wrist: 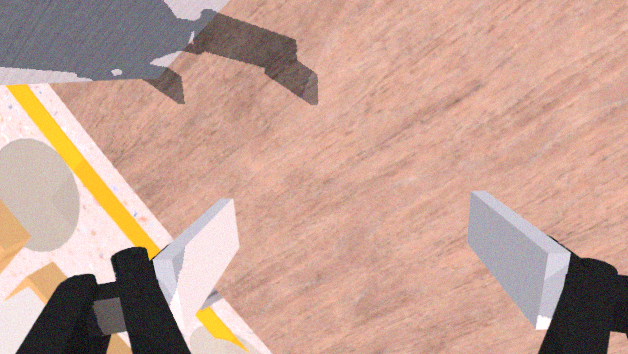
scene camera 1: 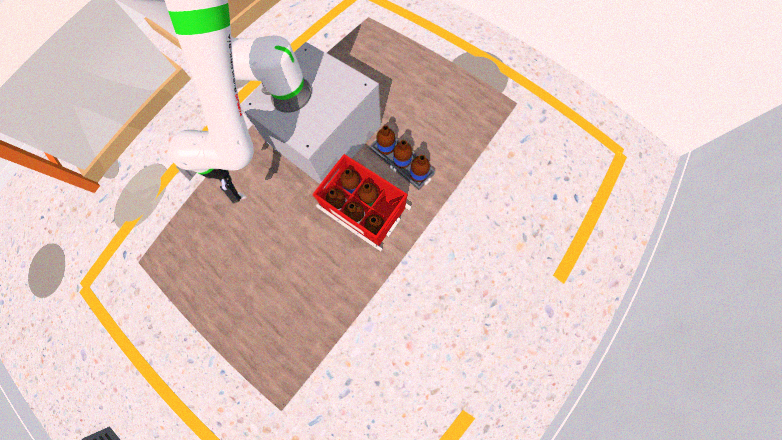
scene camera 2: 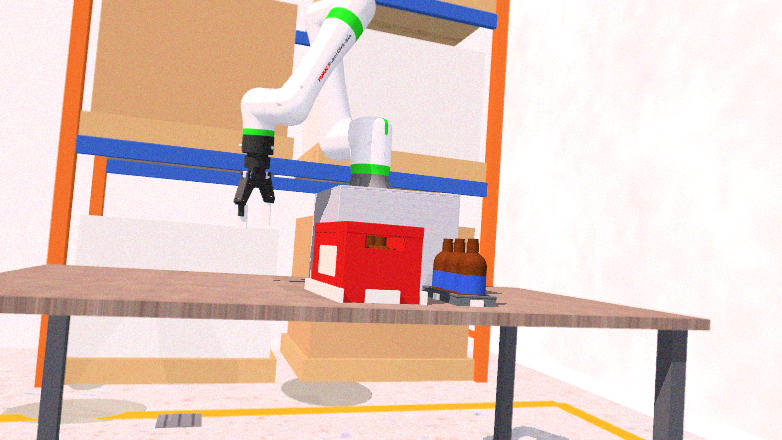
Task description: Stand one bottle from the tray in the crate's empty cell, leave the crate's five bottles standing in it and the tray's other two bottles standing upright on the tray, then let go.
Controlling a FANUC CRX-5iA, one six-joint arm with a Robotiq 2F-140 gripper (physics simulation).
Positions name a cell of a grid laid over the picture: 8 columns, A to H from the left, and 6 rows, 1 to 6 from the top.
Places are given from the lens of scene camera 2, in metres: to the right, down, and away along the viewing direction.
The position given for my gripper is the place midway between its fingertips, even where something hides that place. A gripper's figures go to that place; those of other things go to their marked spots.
my gripper (scene camera 2: C4): -0.41, 0.02, 1.67
bottle (scene camera 2: E4): 0.19, 0.12, 1.31
